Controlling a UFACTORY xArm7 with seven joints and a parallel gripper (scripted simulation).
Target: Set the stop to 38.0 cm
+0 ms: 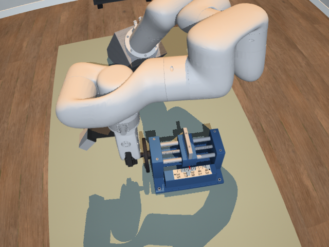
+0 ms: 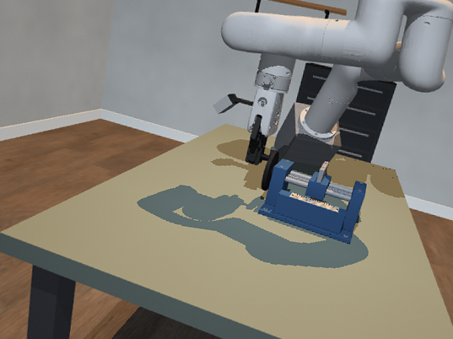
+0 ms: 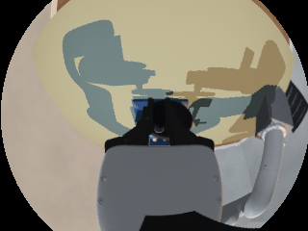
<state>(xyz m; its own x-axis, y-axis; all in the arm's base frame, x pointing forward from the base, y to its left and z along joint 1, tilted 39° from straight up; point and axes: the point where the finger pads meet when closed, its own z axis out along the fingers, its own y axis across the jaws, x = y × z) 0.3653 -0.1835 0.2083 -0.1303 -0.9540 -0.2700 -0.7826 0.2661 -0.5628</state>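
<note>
The handwheel is 20 mm to the left of my hand and 10 mm below it. Round my hand: stop plate (150 mm to the left, 20 mm below, 20 mm ahead).
</note>
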